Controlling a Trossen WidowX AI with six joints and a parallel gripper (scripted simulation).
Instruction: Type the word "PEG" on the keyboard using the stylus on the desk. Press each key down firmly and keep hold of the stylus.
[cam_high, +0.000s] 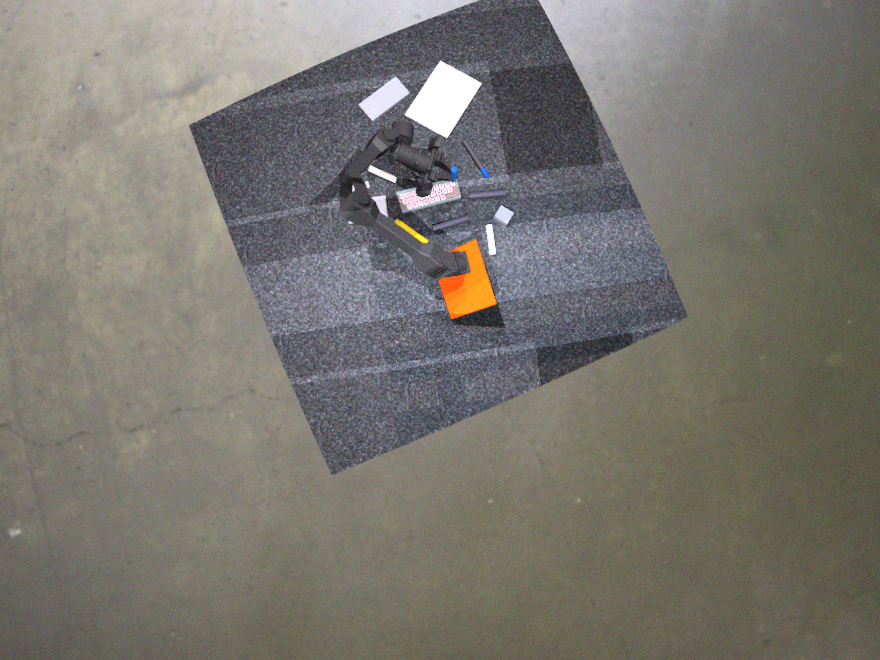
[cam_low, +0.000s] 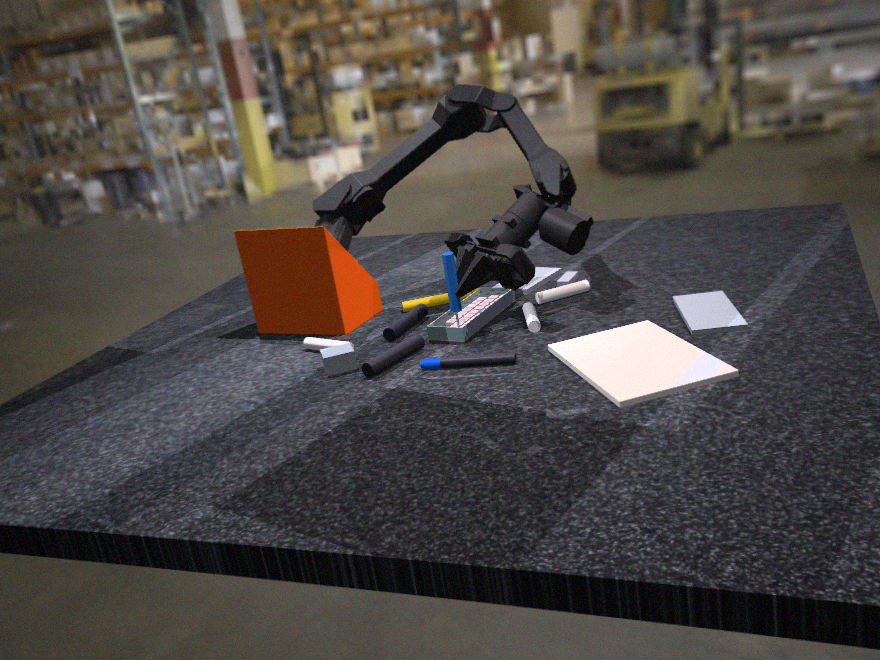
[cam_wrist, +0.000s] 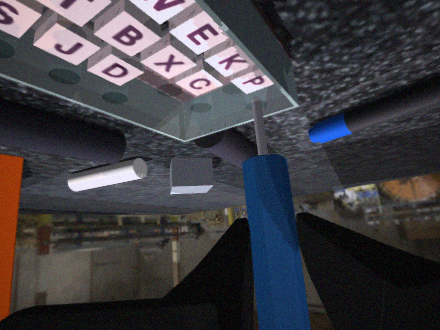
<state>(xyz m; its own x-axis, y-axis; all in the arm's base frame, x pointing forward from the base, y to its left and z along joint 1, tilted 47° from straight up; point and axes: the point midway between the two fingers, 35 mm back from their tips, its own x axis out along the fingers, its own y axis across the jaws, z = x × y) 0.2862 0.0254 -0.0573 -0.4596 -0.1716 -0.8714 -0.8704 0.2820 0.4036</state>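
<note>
My gripper tip is 40 mm short of the blue-capped pen, 100 mm to the left of it and 70 mm above it. Also, from my gripper tip: yellow cylinder: 130 mm behind, 160 mm to the left, 70 mm below; small grey block: 140 mm behind, 130 mm to the right, 60 mm below; stylus: 10 mm below.
</note>
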